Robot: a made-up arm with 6 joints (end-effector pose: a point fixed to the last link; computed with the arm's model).
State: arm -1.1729 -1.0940 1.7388 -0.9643 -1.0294 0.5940
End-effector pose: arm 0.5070 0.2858 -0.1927 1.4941 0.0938 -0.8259
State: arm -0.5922 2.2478 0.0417 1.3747 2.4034 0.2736
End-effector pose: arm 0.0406 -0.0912 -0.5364 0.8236 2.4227 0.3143
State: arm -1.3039 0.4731 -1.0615 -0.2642 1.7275 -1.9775
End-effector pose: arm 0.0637 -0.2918 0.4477 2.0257 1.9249 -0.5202
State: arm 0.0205 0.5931 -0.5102 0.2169 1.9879 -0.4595
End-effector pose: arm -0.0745 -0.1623 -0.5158 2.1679 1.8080 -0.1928
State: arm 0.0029 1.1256 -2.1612 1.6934 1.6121 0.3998
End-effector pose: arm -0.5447 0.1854 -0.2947 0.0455 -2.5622 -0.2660
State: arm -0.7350 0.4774 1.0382 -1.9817 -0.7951 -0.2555
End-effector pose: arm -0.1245 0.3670 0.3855 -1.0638 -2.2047 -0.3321
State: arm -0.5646 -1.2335 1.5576 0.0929 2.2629 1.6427
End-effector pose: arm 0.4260 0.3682 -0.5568 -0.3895 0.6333 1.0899
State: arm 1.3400 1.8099 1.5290 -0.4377 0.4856 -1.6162
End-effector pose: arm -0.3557 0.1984 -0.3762 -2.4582 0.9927 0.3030
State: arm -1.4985 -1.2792 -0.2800 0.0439 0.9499 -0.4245
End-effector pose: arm -0.2102 -0.3099 -0.2215 1.6783 -1.7722 0.8990
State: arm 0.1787 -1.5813 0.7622 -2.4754 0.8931 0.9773
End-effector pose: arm -0.0266 0.0105 0.4108 1.4748 -1.2071 0.6424
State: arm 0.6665 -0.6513 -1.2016 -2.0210 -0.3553 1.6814
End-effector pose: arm -0.1549 -0.0668 0.1835 0.7771 1.5504 2.1856
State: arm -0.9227 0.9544 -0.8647 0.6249 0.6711 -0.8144
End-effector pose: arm 0.1195 -0.4089 -0.2087 2.6663 1.0117 -0.6932
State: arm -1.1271 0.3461 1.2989 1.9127 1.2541 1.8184
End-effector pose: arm 0.0595 -0.5387 0.2825 2.0684 -1.5461 -0.6082
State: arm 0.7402 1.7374 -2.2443 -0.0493 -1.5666 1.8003
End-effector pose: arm -0.0112 0.6232 -0.2302 0.2014 1.0343 -2.0089
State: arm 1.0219 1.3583 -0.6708 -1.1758 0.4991 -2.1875
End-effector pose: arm 0.2519 -0.1116 -0.2497 -2.0362 -0.8624 -1.7570
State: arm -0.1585 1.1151 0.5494 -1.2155 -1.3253 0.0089
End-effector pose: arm -0.3120 -0.2439 0.2877 0.7829 -2.7617 0.0719
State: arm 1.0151 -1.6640 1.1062 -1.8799 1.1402 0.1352
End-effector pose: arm 0.2469 -0.0630 0.3302 1.5804 -0.3416 0.5937
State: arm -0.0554 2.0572 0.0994 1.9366 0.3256 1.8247
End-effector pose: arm -0.0842 0.4032 -0.4220 0.1838 2.3837 -1.5501
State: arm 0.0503 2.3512 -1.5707 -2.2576 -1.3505 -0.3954
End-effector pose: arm 0.0799 0.1680 0.4127 -2.1883 -0.7135 -1.6272
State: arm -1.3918 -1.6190 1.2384 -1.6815 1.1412 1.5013
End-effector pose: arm 0.3438 0.5625 0.0900 -0.5165 -0.8526 0.6954
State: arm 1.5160 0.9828 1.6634 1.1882 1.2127 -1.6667
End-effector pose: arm -0.1850 0.7172 -0.2966 -1.7127 1.9376 -0.8755
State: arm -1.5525 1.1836 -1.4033 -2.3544 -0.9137 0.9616
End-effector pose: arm 0.1406 0.4816 0.1869 0.8770 -0.8220 0.5667
